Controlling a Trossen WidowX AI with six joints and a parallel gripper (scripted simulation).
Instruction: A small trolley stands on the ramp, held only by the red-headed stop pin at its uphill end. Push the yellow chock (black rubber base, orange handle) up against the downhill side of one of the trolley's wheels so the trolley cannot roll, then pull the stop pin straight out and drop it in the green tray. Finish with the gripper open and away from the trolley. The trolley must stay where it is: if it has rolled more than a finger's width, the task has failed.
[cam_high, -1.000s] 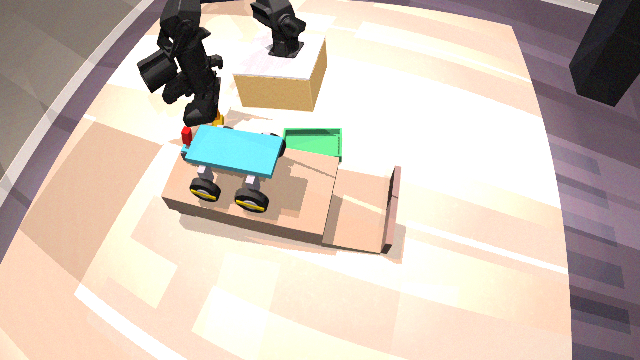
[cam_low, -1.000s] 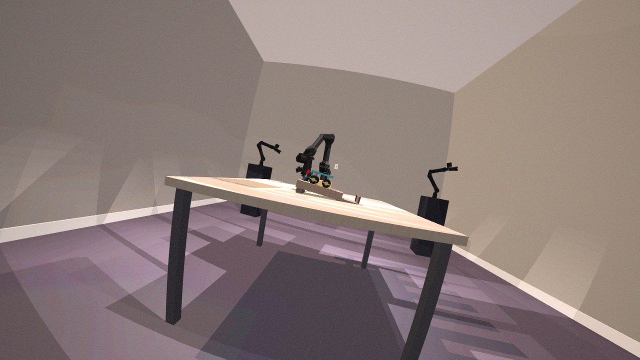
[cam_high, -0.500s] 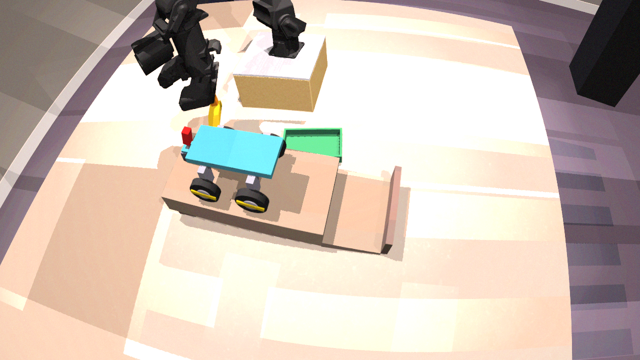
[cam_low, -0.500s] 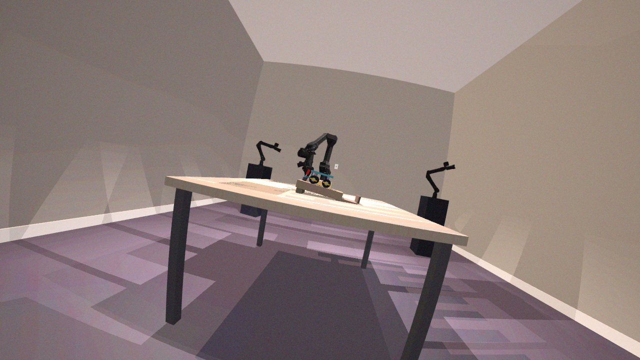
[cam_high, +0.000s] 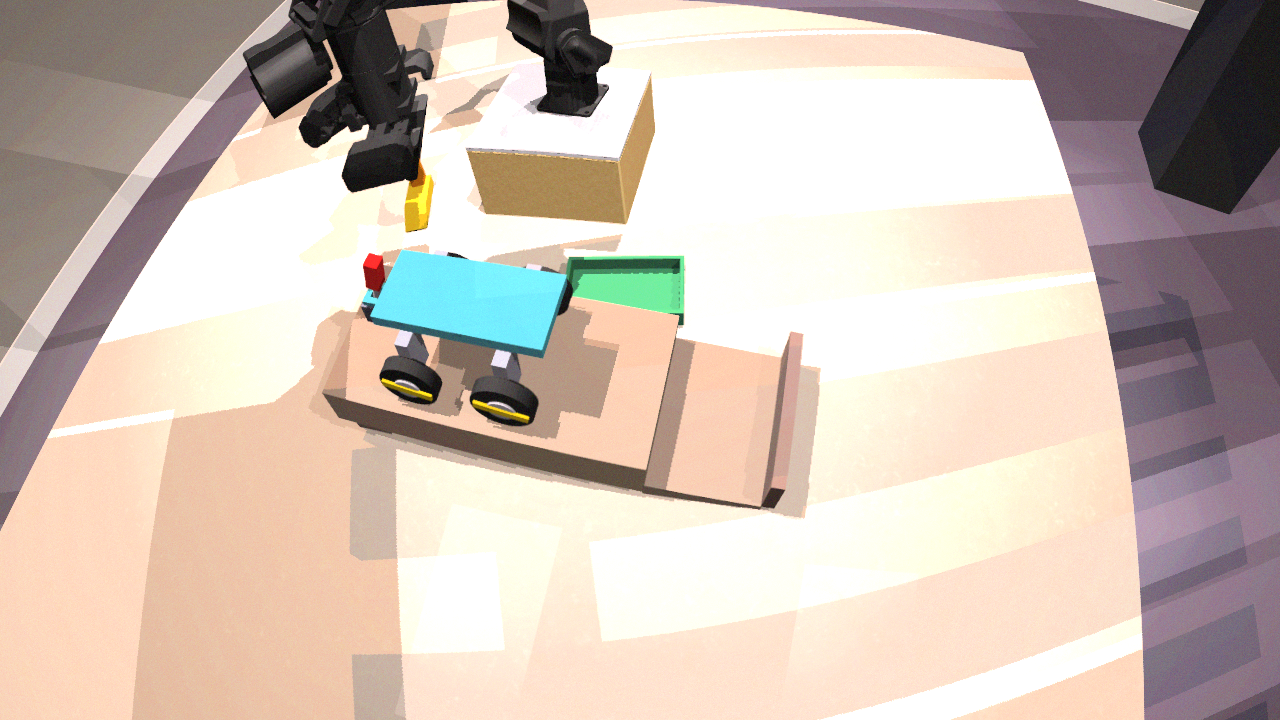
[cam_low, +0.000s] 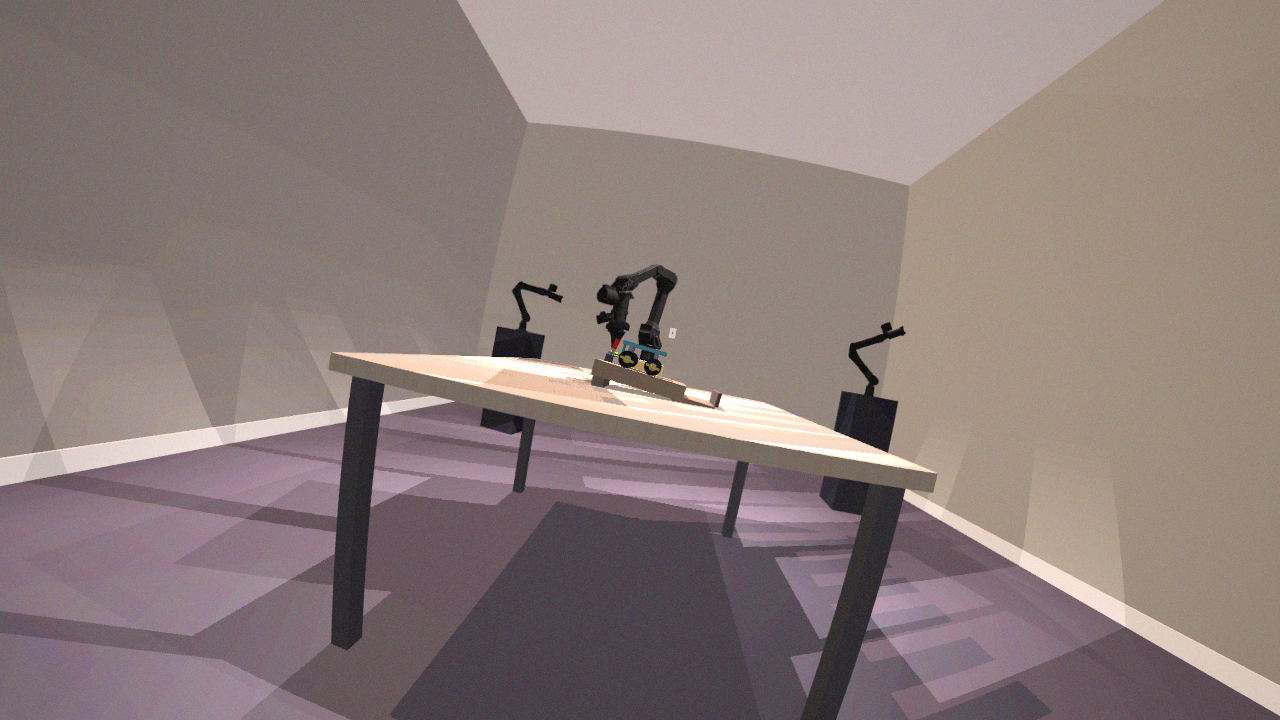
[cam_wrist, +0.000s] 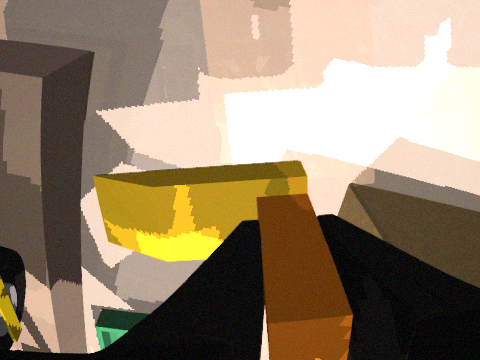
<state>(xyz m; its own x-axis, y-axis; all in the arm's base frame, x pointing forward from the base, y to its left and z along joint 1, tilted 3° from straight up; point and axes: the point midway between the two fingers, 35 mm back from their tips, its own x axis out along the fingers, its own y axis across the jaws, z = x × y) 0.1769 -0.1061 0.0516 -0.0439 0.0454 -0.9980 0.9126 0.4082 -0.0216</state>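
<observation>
My gripper tip is now 2 cm short of the yellow chock, 1 cm to the right of it and 1 cm above it. Also, from my gripper tip: green tray 22 cm to the left, 14 cm below, 1 cm ahead; then trolley 15 cm ahead, 14 cm to the left, 2 cm below; then red-headed stop pin 14 cm ahead, 4 cm to the left.
</observation>
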